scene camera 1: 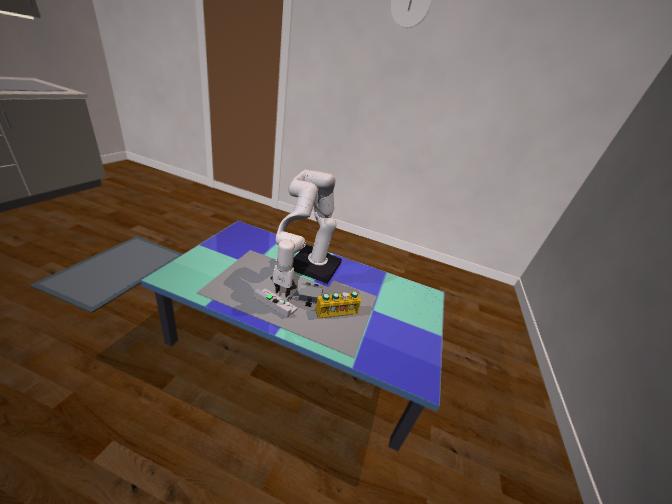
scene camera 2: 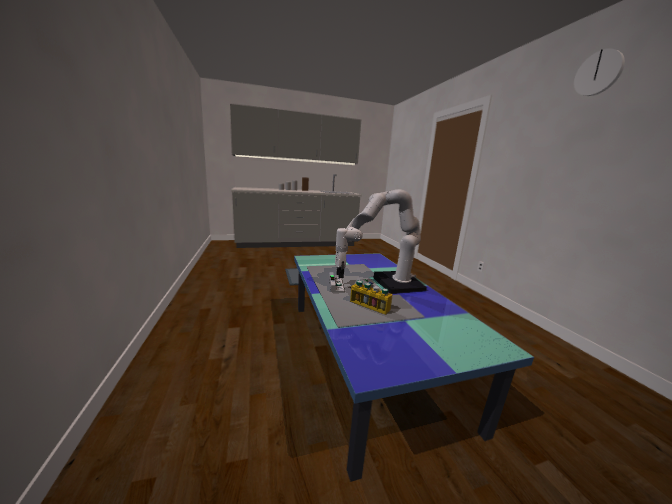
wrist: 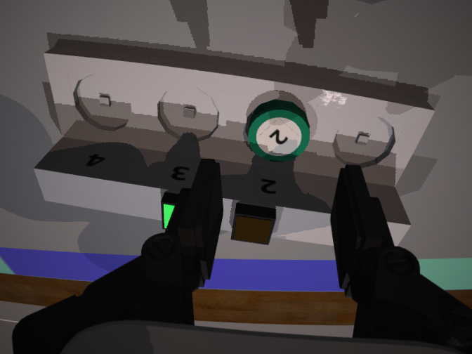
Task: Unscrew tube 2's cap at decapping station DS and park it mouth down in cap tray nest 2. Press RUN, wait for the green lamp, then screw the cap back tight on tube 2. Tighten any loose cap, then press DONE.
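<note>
The green-rimmed cap marked 2 (wrist: 278,135) sits mouth down in nest 2 of the white cap tray (wrist: 60,186) (scene camera 1: 285,310). Nests 1, 3 and 4 hold no cap. My gripper (wrist: 278,188) (scene camera 1: 282,293) (scene camera 2: 340,273) is partly open and empty above the tray, with the cap showing between and beyond its fingertips in the wrist view. The green lamp (wrist: 169,216) is lit on the tray's front; the amber lamp (wrist: 253,230) beside it is dark. Tube 2 (scene camera 1: 345,296) stands uncapped in the yellow rack (scene camera 1: 339,314) (scene camera 2: 370,308), between tubes with green caps.
The grey button box (scene camera 1: 309,292) with a green and a blue button stands behind, between tray and rack. The arm's black base (scene camera 1: 328,272) (scene camera 2: 416,286) is at the rear. Tray, box and rack stand on a grey mat (scene camera 1: 336,336).
</note>
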